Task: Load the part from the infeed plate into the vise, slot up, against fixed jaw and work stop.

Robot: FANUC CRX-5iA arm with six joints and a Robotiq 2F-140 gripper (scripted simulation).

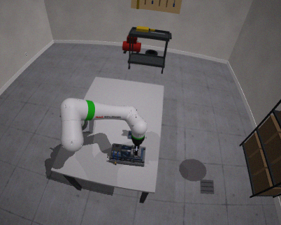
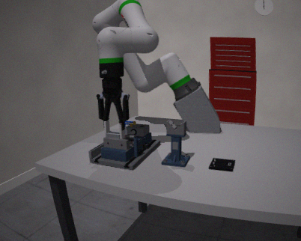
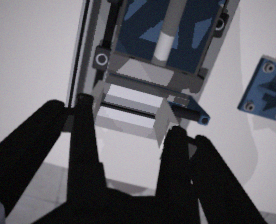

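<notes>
My hand is 20 mm above the part. Round my hand: air cylinder rod 90 mm behind, 40 mm below, 10 mm to the left; then blue work stop 90 mm to the left, 60 mm below, 20 mm behind; then black infeed plate 400 mm to the left, 120 mm below, 120 mm behind.
</notes>
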